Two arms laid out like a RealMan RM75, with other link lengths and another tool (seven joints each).
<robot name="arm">
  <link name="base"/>
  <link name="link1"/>
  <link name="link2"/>
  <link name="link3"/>
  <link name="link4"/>
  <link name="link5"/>
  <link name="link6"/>
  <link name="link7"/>
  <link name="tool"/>
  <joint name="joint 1" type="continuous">
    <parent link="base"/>
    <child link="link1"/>
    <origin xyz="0 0 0.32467" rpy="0 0 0"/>
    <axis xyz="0 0 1"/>
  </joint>
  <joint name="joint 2" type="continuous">
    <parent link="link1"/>
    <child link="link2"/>
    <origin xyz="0 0 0" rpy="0 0 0"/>
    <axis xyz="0 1 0"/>
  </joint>
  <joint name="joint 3" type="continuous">
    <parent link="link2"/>
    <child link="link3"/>
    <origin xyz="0 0 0.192" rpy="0 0 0"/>
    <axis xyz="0 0 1"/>
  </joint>
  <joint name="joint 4" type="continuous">
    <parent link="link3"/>
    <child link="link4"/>
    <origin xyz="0 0 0" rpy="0 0 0"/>
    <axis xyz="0 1 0"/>
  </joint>
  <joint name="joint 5" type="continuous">
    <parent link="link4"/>
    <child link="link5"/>
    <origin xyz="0 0 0.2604" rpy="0 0 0"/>
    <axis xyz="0 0 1"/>
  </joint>
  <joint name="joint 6" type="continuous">
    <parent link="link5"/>
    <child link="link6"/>
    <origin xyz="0 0 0" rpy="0 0 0"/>
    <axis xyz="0 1 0"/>
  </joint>
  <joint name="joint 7" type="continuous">
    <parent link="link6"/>
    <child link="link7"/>
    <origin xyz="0 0 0.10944" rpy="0 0 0"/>
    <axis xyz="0 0 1"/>
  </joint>
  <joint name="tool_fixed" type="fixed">
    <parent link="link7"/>
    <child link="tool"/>
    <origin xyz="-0.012 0.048 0.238" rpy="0 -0.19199 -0.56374"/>
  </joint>
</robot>
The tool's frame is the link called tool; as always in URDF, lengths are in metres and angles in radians. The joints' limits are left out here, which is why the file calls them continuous.
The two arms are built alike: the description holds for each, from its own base.
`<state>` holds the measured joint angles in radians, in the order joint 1, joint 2, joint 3, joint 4, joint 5, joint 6, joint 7, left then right.
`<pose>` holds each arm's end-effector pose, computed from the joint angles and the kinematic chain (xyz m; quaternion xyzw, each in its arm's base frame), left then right.
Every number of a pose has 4 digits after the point. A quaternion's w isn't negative.
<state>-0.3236 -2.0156 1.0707 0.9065 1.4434 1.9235 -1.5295 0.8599 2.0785 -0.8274 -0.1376 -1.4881 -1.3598 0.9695</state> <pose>-0.0324 0.2515 0.0200 0.8733 0.3553 0.2865 0.1701 -0.0074 0.4117 -0.1013 -0.8663 -0.1500 0.4113 0.2406</pose>
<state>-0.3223 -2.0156 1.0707 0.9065 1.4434 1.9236 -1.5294 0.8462 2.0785 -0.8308 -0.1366 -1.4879 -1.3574 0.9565</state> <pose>-0.0327 0.2514 0.0200 0.8731 0.3558 0.2866 0.1700 -0.0005 0.4112 -0.1030 -0.8676 -0.1499 0.4065 0.2441</pose>
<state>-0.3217 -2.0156 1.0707 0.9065 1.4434 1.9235 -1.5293 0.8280 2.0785 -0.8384 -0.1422 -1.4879 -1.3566 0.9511</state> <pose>-0.0329 0.2514 0.0200 0.8730 0.3561 0.2867 0.1698 0.0072 0.4103 -0.1040 -0.8695 -0.1482 0.4015 0.2465</pose>
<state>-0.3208 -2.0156 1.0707 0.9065 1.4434 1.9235 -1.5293 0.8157 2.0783 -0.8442 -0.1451 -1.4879 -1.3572 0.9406</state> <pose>-0.0331 0.2514 0.0200 0.8729 0.3565 0.2867 0.1697 0.0125 0.4090 -0.1051 -0.8705 -0.1502 0.3976 0.2483</pose>
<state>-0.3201 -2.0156 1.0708 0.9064 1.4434 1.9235 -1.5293 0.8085 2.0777 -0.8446 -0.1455 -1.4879 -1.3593 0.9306</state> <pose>-0.0333 0.2514 0.0200 0.8727 0.3568 0.2868 0.1696 0.0155 0.4084 -0.1051 -0.8703 -0.1524 0.3958 0.2504</pose>
